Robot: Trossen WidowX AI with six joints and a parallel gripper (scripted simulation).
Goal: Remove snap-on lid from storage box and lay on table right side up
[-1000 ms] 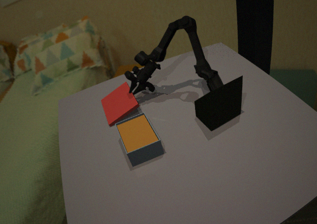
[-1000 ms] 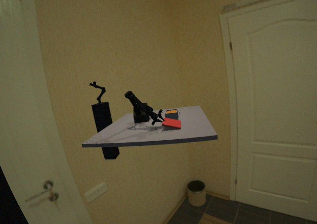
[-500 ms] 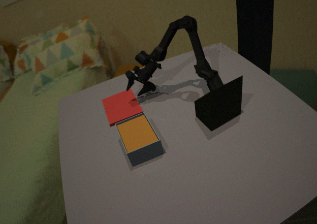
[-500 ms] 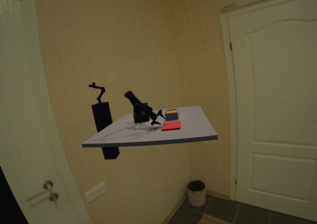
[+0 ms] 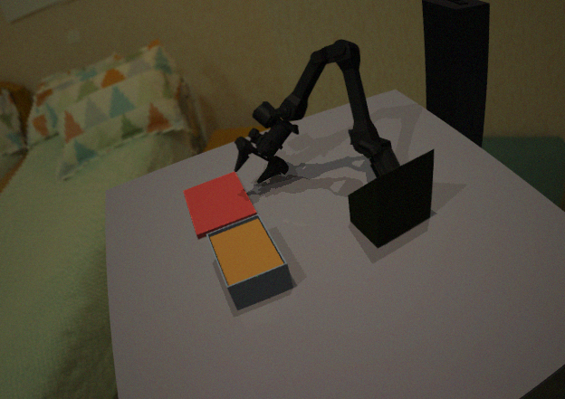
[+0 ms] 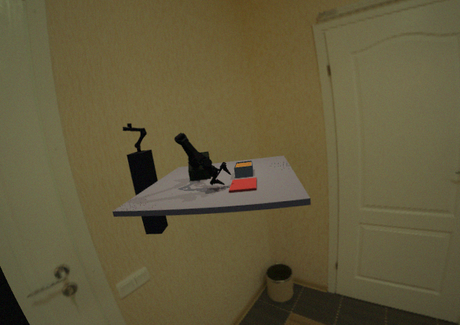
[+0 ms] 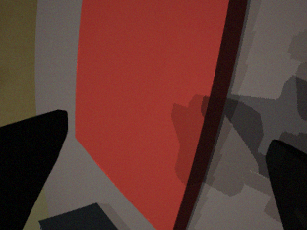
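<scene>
Right now the lid is 11 cm ahead of my gripper tip and 5 cm below it. Round my gripper tip: storage box: 11 cm ahead, 32 cm to the left, 1 cm below.
</scene>
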